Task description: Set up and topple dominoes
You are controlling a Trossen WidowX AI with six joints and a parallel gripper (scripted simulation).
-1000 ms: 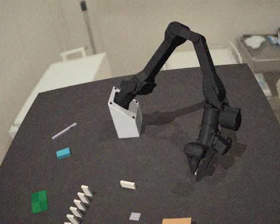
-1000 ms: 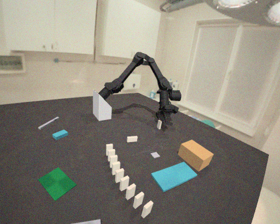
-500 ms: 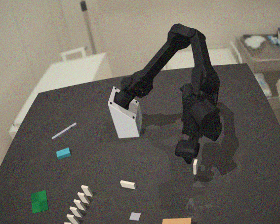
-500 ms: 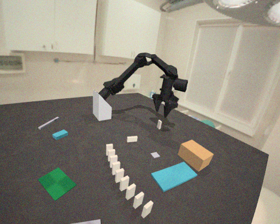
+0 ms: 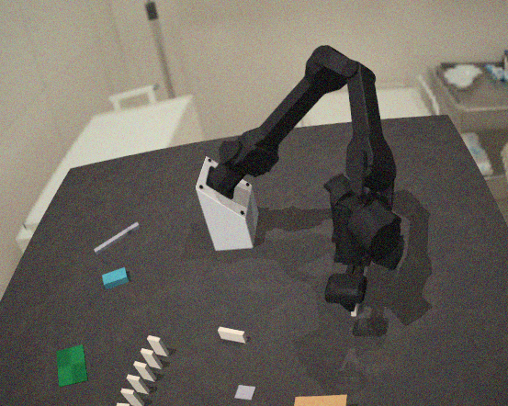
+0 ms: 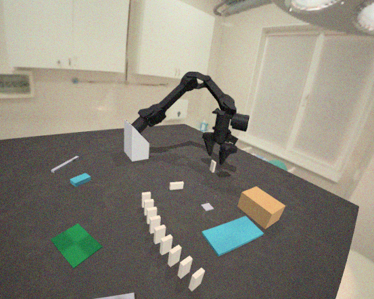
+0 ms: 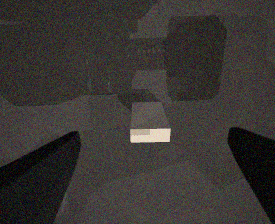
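Now: gripper tip 17 cm short of the small lilac tile, 20 cm to the left of it and 6 cm above it. The rest, counted from my gripper tip: flat cyan plate: 30 cm ahead, 21 cm to the right, 5 cm below; orange block: 28 cm ahead, 7 cm to the right, 3 cm below; small cyan block: 14 cm behind, 52 cm to the right, 5 cm below.
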